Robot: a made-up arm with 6 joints.
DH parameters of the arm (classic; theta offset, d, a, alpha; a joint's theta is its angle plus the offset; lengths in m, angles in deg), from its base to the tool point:
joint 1: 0 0.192 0 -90
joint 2: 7.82 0 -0.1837 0
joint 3: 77.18 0 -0.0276 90
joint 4: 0 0.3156 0 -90
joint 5: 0 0 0.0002 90
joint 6: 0 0.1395 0 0
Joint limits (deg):
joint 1: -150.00..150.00
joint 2: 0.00..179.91
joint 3: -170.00..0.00
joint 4: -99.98..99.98
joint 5: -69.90..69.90
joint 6: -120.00..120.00
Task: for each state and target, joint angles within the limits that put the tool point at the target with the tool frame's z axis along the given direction. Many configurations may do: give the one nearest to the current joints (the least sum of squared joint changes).
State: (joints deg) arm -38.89 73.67 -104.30 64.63 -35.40 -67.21
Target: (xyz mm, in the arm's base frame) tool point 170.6 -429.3 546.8 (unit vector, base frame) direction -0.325 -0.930 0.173
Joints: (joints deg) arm -54.24 119.72 -145.43 99.81 -54.99 -67.21
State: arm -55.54 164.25 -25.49 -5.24 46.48 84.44
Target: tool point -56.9 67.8 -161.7 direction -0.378 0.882 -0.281
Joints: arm -94.23 179.78 -56.22 -35.76 49.15 84.44
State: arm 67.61 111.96 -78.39 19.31 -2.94 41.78
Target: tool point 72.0 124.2 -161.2 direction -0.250 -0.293 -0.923
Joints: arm 57.07 142.80 -49.46 7.06 24.30 41.78
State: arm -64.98 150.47 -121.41 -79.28 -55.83 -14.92
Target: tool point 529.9 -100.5 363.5 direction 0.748 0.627 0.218
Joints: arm -23.82 137.04 -133.45 -76.68 -64.13 -14.92
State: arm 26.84 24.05 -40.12 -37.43 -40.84 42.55
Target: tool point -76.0 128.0 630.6 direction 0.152 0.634 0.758
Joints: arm -22.20 0.12 -66.08 -62.13 -46.81 42.55
